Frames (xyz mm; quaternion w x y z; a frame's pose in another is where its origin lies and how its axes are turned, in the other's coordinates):
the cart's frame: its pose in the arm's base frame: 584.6 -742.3 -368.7 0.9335 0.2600 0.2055 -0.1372
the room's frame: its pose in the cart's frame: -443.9 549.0 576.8 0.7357 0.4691 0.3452 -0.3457
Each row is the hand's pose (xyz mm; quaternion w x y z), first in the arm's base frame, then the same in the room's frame.
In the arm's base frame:
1: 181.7 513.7 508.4 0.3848 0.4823 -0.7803 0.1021
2: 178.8 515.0 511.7 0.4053 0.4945 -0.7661 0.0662
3: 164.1 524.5 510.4 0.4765 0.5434 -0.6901 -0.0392
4: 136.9 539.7 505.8 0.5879 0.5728 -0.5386 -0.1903
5: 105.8 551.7 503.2 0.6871 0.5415 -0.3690 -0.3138
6: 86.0 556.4 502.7 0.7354 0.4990 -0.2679 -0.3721
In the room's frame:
1: 189.0 -497.7 -984.6 0.0306 0.2671 -0.2710 0.9243
2: 185.7 -500.4 -986.4 0.0696 0.2720 -0.2914 0.9145
3: 187.1 -516.0 -994.2 0.2143 0.2706 -0.3357 0.8765
4: 191.3 -545.0 -1005.8 0.4224 0.2264 -0.4025 0.7799
5: 192.4 -577.3 -1014.5 0.5855 0.1411 -0.4646 0.6492
6: 191.3 -597.4 -1017.4 0.6569 0.0784 -0.4971 0.5615

